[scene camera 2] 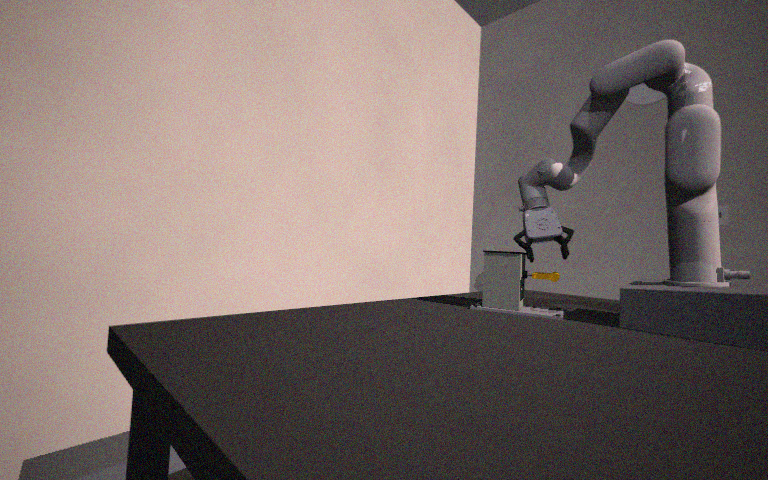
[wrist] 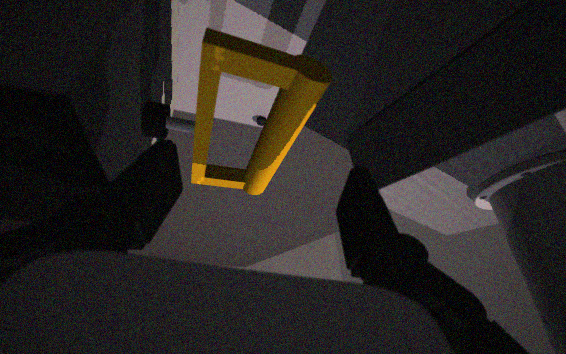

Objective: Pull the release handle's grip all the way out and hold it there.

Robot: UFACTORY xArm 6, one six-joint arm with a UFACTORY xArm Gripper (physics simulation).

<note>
The pictures show: the gripper and a yellow release handle grip.
The gripper is seen too in the wrist view.
</note>
